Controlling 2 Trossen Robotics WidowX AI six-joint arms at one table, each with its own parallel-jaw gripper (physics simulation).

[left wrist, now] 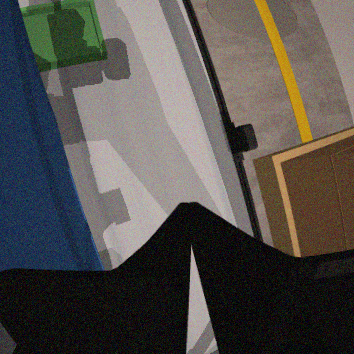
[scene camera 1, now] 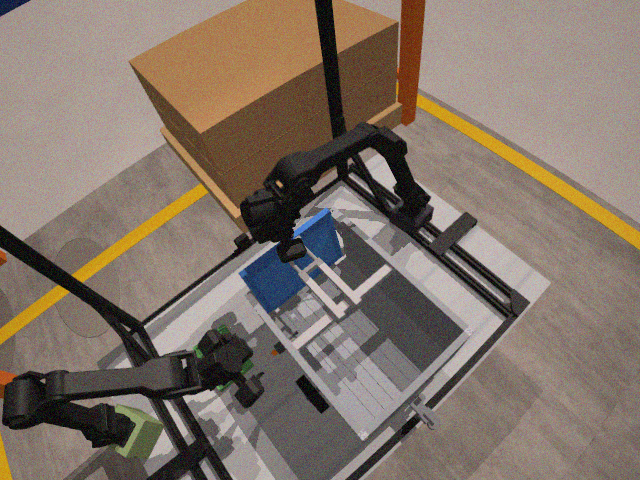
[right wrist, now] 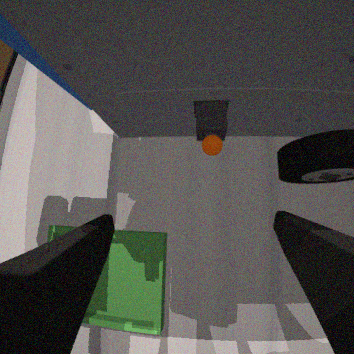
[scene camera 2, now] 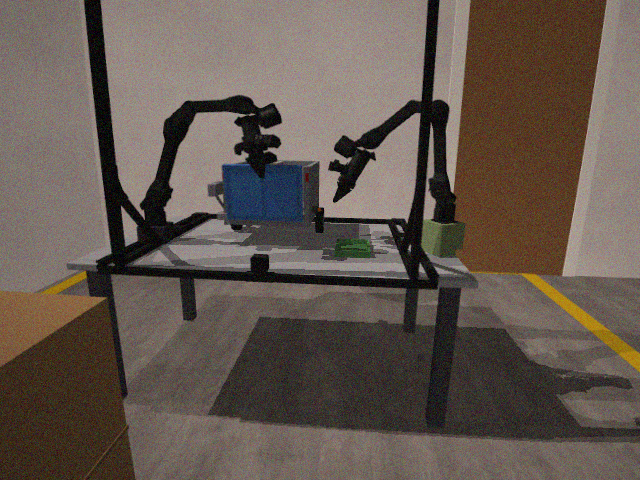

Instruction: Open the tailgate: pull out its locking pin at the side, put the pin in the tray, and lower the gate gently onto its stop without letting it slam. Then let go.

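Places are measured from the left arm's base along level axes (x down, y right, z back), in metres.
Where they show: left gripper, between the fingertips: [left wrist: 187,210] [scene camera 1: 271,239] [scene camera 2: 262,178]; right gripper, between the fingertips: [scene camera 1: 251,360] [right wrist: 194,221] [scene camera 2: 333,201]; left arm's base, origin of its link: [scene camera 1: 412,209] [scene camera 2: 155,224]; right arm's base, origin of its link: [scene camera 1: 120,429] [scene camera 2: 443,221].
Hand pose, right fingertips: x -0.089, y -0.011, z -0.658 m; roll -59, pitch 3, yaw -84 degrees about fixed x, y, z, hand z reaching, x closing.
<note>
Each offset is from my right fingertips to the top centre of the thing. "spot": to the spot under its first point.
The blue tailgate [scene camera 1: 271,281] [scene camera 2: 266,198] [left wrist: 32,175] stands upright at the trailer's end. The locking pin's orange ball end {spot: dy -0.020, dx +0.028, dz +0.055 m} [scene camera 1: 275,352] [scene camera 2: 319,209] [right wrist: 212,145] shows at a dark block on the trailer's side. The green tray {dy +0.124, dx +0.130, dz -0.061 m} [scene camera 2: 354,249] [left wrist: 75,42] [right wrist: 135,290] lies on the table beside the trailer, partly hidden in scene camera 1 under the right arm. My left gripper [scene camera 2: 261,175] [left wrist: 187,210] is shut and empty, its tip by the gate's upper edge; contact is unclear. My right gripper [scene camera 2: 336,200] [right wrist: 194,221] is open and empty, above the table near the tray and pin.
A black wheel {spot: dy -0.108, dx +0.061, dz +0.040 m} [right wrist: 317,160] is to the right of the pin in the right wrist view. A pale green block [scene camera 1: 144,434] [scene camera 2: 439,238] sits at the right arm's base. Black posts [scene camera 1: 330,72] [scene camera 2: 428,93] rise from the table frame. A large carton [scene camera 1: 258,67] stands beyond the table.
</note>
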